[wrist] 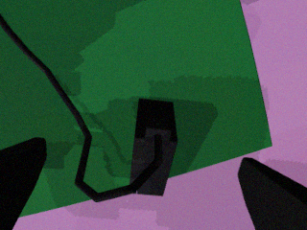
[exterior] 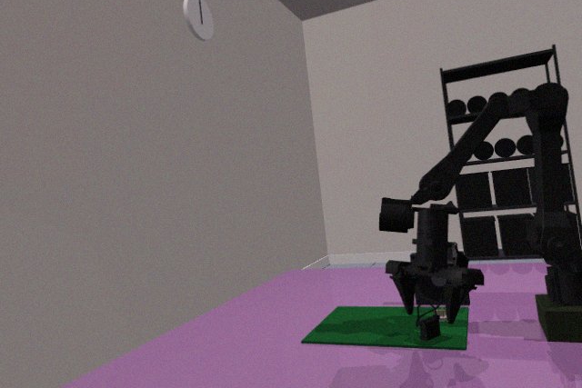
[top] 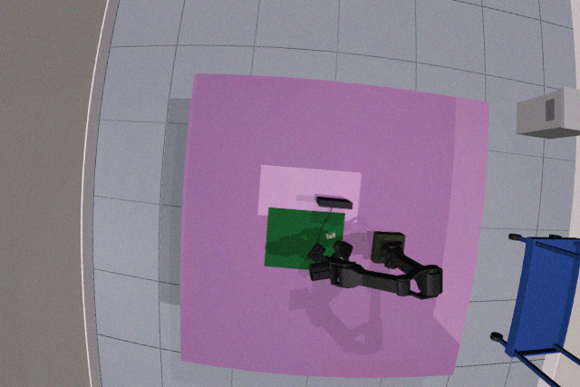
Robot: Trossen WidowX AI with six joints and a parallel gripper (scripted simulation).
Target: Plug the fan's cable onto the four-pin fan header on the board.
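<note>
Now: the fan plug 10 mm to the left of my gripper tip and 10 mm below it. From my gripper tip the other things lie so: green board: 80 mm to the right, 80 mm ahead, 50 mm below; black fan: 230 mm to the right, 40 mm behind, 20 mm above.
</note>
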